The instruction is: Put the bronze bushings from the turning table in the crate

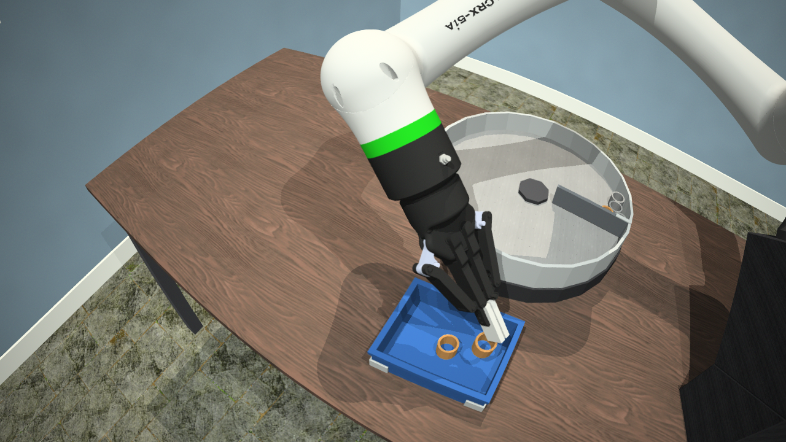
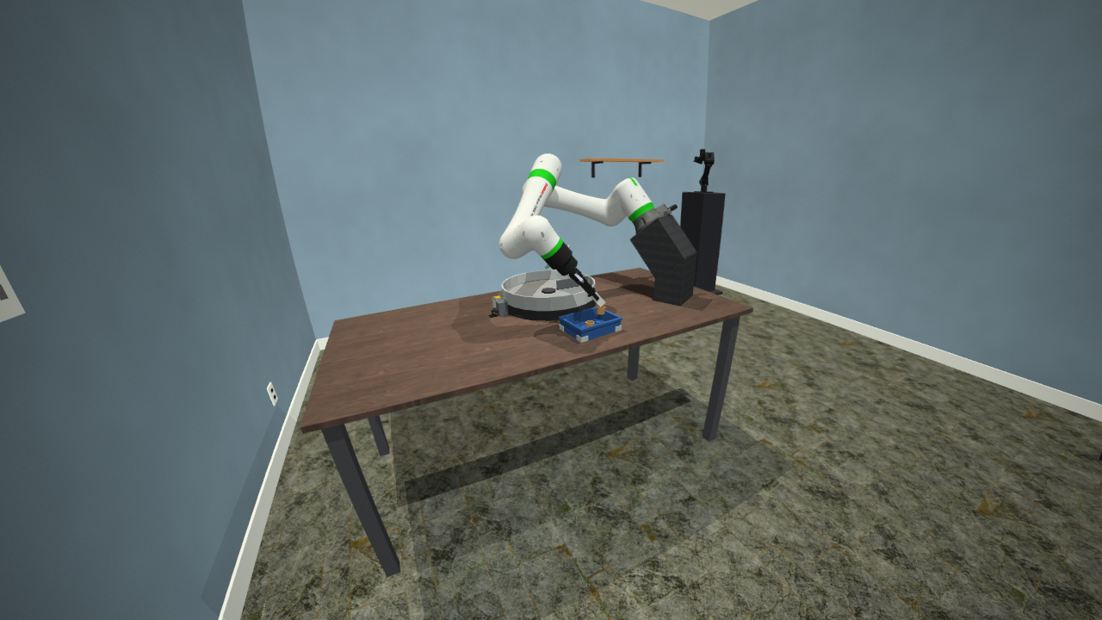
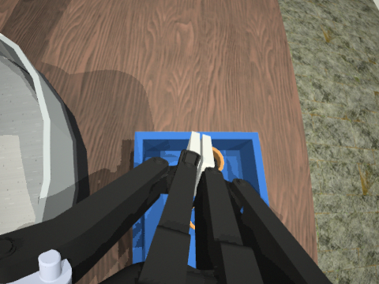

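The blue crate is 4 cm ahead of my hand, 2 cm to the left of it and 9 cm below it. Also, from my hand: grey turning table: 9 cm ahead, 33 cm to the right, 6 cm below.
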